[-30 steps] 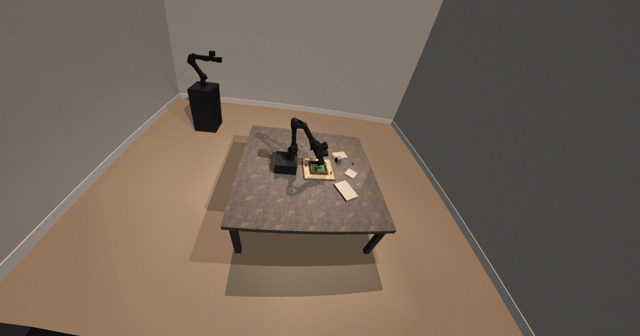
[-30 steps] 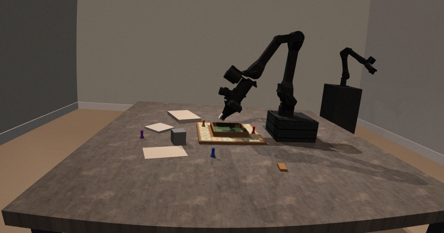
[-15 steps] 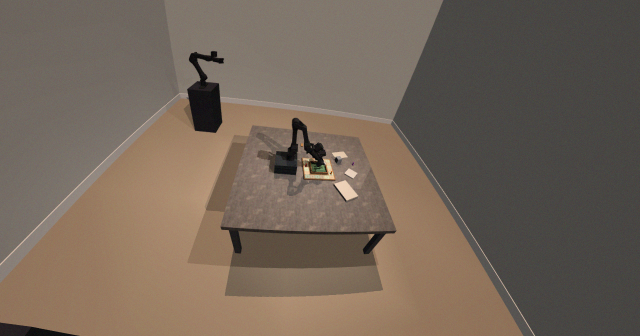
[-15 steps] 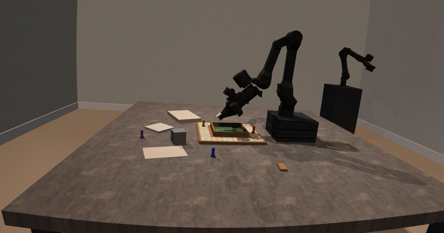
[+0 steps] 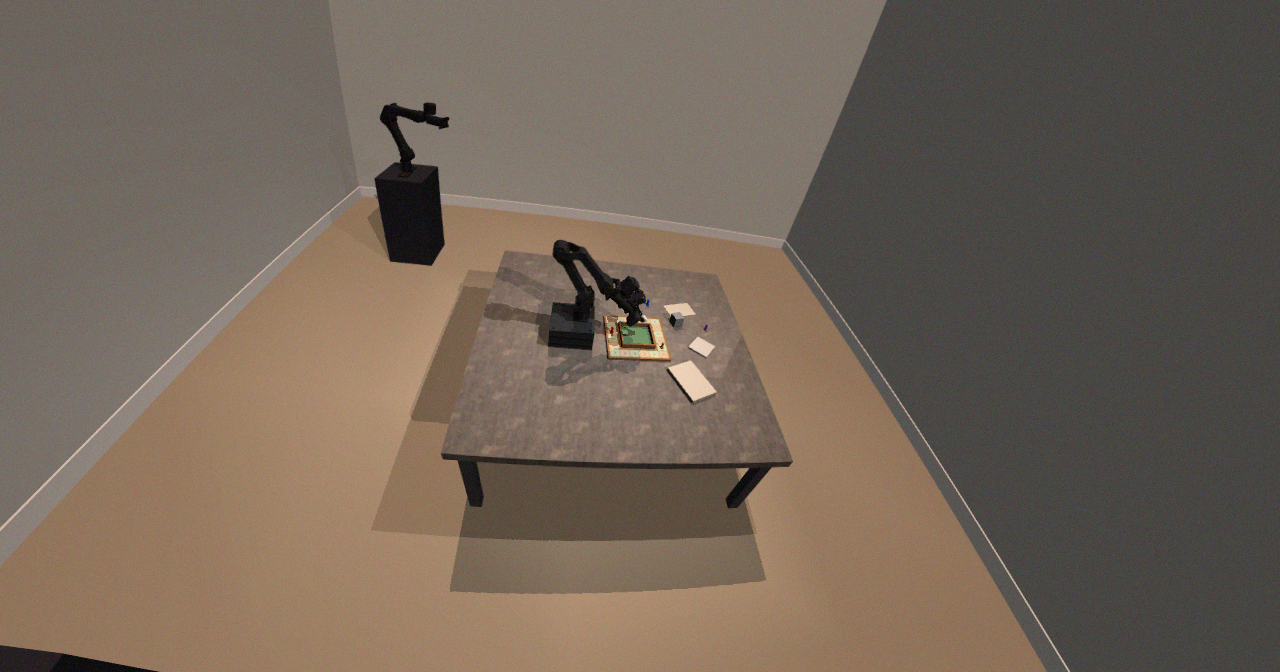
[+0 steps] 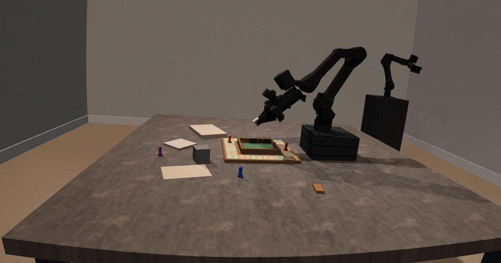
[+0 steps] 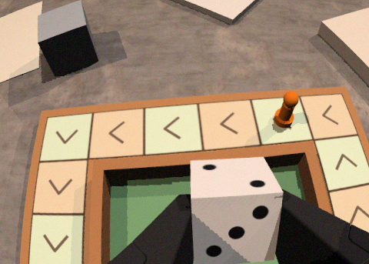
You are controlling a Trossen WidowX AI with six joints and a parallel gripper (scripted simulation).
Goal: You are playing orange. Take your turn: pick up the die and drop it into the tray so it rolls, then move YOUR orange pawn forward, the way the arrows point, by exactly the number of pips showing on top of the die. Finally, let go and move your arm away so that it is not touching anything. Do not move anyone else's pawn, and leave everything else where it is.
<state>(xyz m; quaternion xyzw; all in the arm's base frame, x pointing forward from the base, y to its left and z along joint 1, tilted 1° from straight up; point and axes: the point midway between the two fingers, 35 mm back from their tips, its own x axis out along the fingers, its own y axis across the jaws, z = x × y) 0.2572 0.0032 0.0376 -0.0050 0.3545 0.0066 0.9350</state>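
Right now the white die is right at my gripper tip. The rest, counted from my gripper tip: grey cube 21 cm ahead, 14 cm to the left, 10 cm below; then orange pawn 10 cm ahead, 6 cm to the right, 9 cm below; then red pawn 13 cm behind, 1 cm to the left, 9 cm below.
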